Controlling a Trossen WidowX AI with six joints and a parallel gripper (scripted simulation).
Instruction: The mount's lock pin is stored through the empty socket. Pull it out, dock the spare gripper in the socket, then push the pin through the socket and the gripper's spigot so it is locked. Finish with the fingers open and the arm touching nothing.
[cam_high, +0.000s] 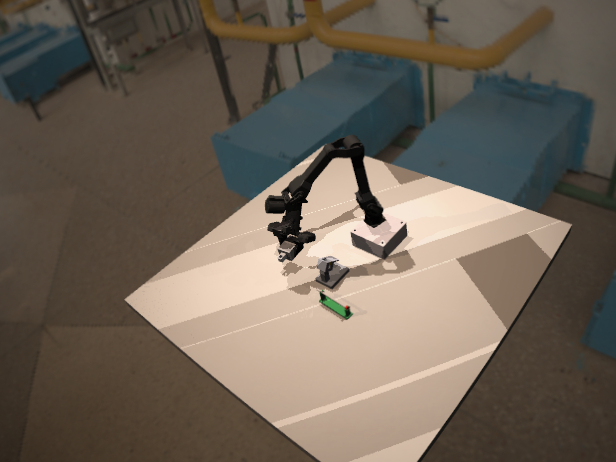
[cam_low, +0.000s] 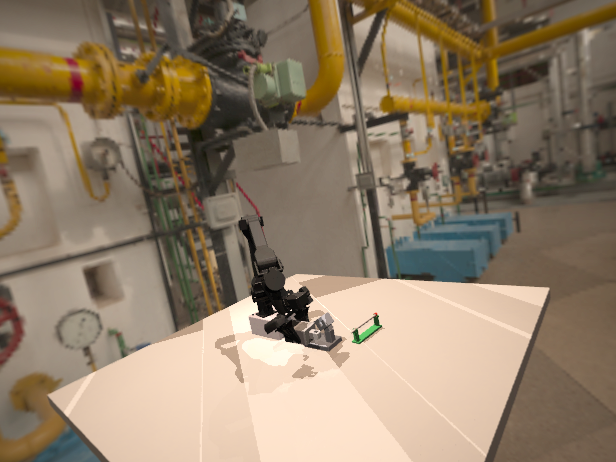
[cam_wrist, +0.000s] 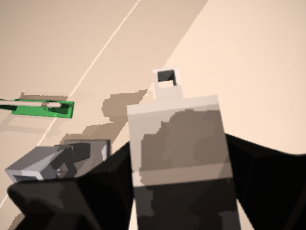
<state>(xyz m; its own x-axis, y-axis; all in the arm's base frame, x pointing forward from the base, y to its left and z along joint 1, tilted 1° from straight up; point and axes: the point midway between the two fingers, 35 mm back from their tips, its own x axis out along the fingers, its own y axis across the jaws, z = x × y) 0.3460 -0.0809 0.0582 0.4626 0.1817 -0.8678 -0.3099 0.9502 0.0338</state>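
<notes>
The grey mount is 13 cm to the left of my gripper tip, 8 cm behind it and 5 cm below it. The rest, counted from my gripper tip: green cradle: 25 cm to the left, 8 cm below; then spare gripper: 2 cm above.
</notes>
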